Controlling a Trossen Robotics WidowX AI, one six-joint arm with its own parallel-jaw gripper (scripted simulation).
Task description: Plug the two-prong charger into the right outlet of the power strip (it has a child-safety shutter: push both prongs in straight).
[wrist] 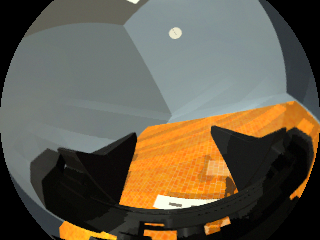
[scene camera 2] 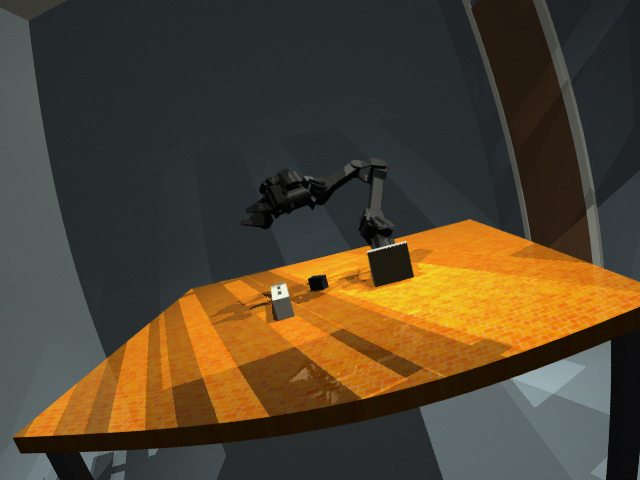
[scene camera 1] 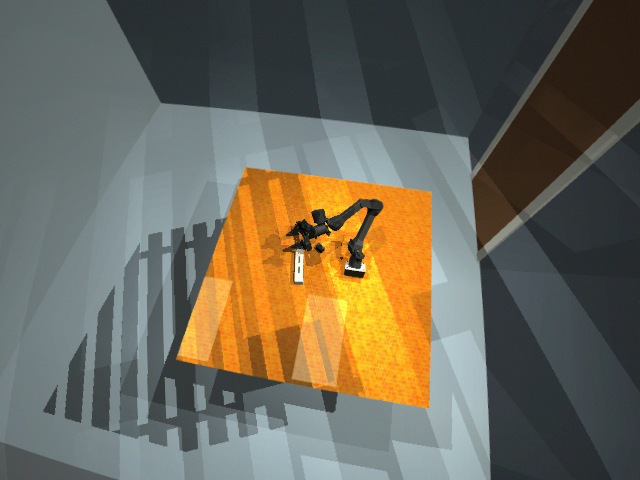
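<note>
Nothing is held in my gripper (scene camera 2: 243, 217), and it is open. The wrist view shows the gripper too (wrist: 174, 133).
</note>
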